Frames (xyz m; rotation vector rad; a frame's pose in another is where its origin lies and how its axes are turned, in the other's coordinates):
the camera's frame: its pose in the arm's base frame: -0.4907 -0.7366 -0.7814 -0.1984 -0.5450 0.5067
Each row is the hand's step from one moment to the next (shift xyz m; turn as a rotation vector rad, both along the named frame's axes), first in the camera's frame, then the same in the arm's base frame.
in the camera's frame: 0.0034 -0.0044 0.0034 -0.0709 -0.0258 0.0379
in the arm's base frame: 0.0025 -0.0019 0.0057 -0.0622 -0.0565 0.0083
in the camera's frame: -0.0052 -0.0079 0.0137 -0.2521 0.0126 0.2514
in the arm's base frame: -0.0080 -0.0088 0.0116 -0.3267 -0.1056 0.0951
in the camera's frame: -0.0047 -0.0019 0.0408 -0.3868 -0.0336 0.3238
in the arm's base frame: -0.0247 -0.0021 0.0328 -0.4463 -0.2104 0.1103
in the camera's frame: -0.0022 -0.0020 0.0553 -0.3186 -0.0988 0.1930
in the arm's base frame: -0.0307 -0.0002 0.0461 -0.2988 -0.2380 0.0511
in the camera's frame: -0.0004 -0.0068 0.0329 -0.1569 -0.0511 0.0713
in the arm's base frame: -0.0153 -0.0045 0.0296 -0.1333 -0.1204 0.0060
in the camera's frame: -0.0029 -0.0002 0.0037 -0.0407 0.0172 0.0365
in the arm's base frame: -0.0041 -0.0015 0.0019 -0.0567 -0.0042 0.0072
